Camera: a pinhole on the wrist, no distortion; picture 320 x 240 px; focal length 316.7 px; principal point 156.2 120.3 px. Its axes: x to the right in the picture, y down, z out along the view. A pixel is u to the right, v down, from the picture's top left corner.
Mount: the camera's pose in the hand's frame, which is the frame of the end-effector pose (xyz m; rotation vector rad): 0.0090 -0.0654 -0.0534 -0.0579 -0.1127 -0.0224
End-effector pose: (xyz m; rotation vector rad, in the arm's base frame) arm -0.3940 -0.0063 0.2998 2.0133 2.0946 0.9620
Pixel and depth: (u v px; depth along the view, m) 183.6 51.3 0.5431
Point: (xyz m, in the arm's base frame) -0.2931 0.1827 -0.1742
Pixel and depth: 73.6 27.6 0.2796
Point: -0.3908 -0.0049 0.0267
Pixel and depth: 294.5 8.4 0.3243
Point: -0.4151 0.2153 0.0280
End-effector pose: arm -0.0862 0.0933 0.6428 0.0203 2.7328 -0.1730
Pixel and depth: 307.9 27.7 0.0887
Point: -0.1110 0.0016 0.5998
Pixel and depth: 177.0 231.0 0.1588
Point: -0.0491 0.0798 0.5485
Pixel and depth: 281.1 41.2 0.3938
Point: -0.0584 -0.0948 0.2852
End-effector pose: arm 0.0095 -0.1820 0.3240 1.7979 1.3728 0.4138
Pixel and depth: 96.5 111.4 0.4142
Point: 0.1735 -0.4245 0.0956
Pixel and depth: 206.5 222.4 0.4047
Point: 0.3132 -0.3007 0.1712
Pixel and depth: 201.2 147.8 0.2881
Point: 0.1604 -0.2590 0.1575
